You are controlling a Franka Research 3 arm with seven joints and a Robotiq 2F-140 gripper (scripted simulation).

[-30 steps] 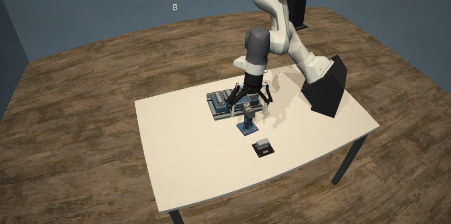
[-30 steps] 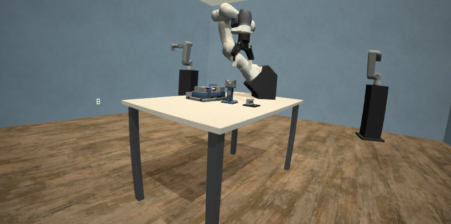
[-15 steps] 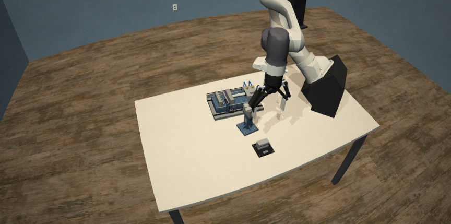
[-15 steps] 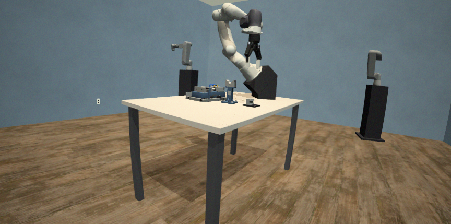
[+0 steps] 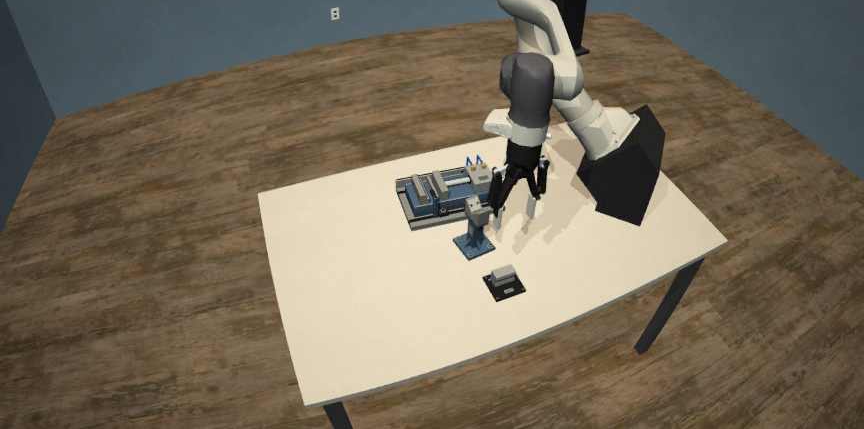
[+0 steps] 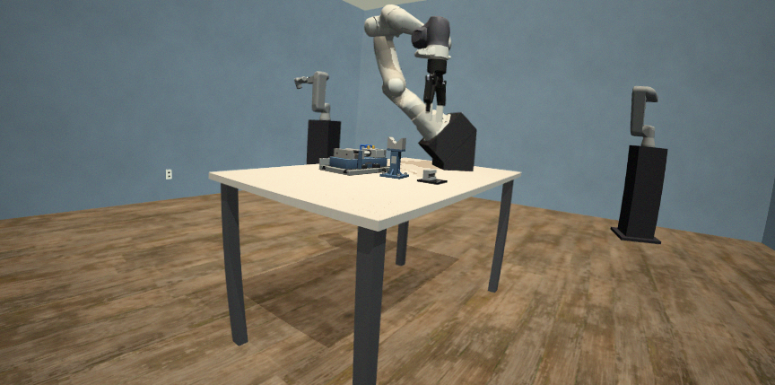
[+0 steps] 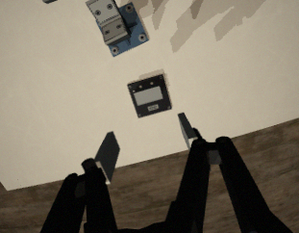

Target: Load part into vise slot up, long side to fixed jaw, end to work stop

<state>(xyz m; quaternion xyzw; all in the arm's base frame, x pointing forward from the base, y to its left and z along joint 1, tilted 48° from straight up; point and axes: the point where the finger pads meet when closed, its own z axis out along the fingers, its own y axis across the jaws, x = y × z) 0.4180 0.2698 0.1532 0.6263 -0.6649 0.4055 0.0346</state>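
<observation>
Right now my hand is 1 cm to the right of the part and 23 cm above it. Also, from my hand: black infeed plate 1 cm to the left, 26 cm below; then vise 7 cm behind, 34 cm to the right, 22 cm below; then air cylinder 16 cm behind, 31 cm to the right, 18 cm below.
</observation>
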